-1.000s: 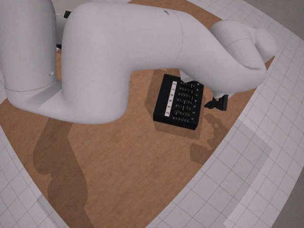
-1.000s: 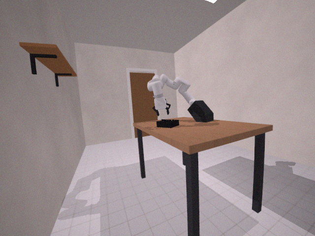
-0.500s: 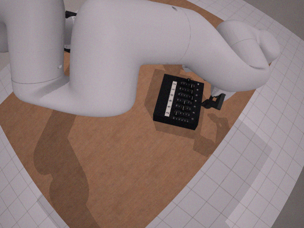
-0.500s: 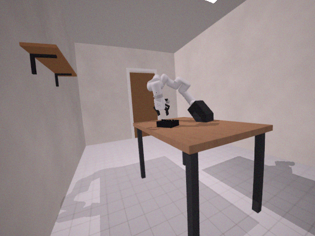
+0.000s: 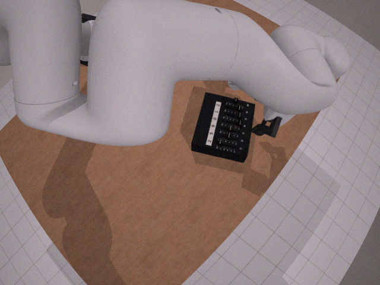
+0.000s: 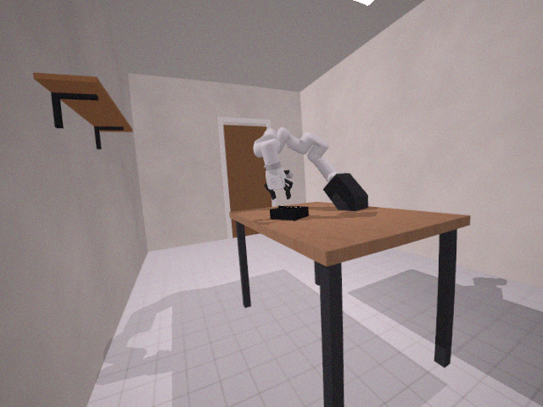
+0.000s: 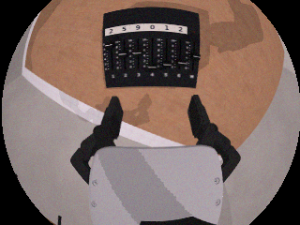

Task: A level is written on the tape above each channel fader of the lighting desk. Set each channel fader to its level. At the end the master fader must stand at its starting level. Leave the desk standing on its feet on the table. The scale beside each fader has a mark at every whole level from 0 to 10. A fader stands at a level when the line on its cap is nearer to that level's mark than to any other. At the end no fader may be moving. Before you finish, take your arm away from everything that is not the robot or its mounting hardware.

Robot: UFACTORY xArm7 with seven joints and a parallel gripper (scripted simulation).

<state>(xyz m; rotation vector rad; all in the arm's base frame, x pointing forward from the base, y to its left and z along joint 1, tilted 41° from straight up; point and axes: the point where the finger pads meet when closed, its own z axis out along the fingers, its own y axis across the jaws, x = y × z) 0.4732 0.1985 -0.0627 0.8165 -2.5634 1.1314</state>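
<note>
Now: hand 100 mm to the left of the fader, 60 mm above it and 30 mm past it. Also, from my hand: master fader cap (90 mm behind, 60 mm below, 20 mm to the left); channel fader cap (60 mm to the right, 60 mm below, 40 mm behind).
</note>
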